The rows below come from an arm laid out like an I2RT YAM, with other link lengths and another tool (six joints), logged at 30 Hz.
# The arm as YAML. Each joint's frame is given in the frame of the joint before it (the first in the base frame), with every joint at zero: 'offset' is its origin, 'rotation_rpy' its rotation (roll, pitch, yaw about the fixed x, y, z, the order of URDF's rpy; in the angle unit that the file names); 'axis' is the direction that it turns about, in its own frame. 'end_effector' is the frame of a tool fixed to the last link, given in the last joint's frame.
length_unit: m
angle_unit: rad
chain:
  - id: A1
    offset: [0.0, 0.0, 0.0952]
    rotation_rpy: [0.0, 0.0, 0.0]
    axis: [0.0, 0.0, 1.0]
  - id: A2
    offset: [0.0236, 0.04, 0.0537]
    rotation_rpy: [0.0, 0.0, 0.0]
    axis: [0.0, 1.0, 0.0]
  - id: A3
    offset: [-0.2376, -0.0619, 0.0]
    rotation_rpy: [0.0, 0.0, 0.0]
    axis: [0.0, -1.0, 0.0]
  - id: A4
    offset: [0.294, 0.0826, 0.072]
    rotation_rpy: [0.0, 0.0, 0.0]
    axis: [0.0, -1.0, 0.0]
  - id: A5
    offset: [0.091, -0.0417, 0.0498]
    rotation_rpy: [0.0, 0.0, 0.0]
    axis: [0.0, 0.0, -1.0]
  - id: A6
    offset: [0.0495, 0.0, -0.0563]
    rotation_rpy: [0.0, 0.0, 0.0]
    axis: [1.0, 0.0, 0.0]
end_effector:
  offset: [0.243, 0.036, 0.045]
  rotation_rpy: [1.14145, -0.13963, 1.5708]
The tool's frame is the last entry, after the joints.
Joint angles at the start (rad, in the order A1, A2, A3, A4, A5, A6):
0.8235, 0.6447, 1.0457, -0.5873, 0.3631, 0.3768
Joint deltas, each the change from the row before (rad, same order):
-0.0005, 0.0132, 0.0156, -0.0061, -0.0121, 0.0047
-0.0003, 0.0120, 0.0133, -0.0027, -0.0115, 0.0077
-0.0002, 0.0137, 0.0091, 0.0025, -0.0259, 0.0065
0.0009, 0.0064, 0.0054, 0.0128, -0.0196, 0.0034
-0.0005, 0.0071, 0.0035, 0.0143, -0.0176, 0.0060
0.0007, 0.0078, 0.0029, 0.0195, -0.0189, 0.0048
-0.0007, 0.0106, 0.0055, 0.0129, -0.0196, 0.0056
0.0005, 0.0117, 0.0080, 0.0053, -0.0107, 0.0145
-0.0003, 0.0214, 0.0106, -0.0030, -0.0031, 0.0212
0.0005, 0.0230, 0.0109, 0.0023, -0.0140, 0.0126
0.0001, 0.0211, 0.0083, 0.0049, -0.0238, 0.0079
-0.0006, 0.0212, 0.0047, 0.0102, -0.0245, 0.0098
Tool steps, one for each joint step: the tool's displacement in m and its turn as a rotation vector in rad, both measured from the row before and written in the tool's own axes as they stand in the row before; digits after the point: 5 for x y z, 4 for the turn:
0.00397, -0.00030, 0.00075, 0.0088, 0.0061, 0.0067
0.00395, 0.00011, 0.00097, 0.0068, 0.0052, 0.0104
0.00755, -0.00352, 0.00060, 0.0148, 0.0168, 0.0141
0.00808, 0.00164, 0.00061, 0.0008, 0.0184, 0.0159
0.00669, 0.00118, 0.00138, 0.0000, 0.0143, 0.0166
0.00826, 0.00166, 0.00164, -0.0019, 0.0183, 0.0178
0.00691, -0.00019, 0.00175, 0.0035, 0.0151, 0.0153
0.00385, -0.00046, 0.00192, 0.0046, 0.0032, 0.0177
-0.00094, -0.00512, 0.00379, 0.0128, -0.0121, 0.0144
0.00319, -0.00617, 0.00345, 0.0160, 0.0017, 0.0122
0.00551, -0.00749, 0.00255, 0.0200, 0.0112, 0.0121
0.00513, -0.00791, 0.00325, 0.0189, 0.0108, 0.0146

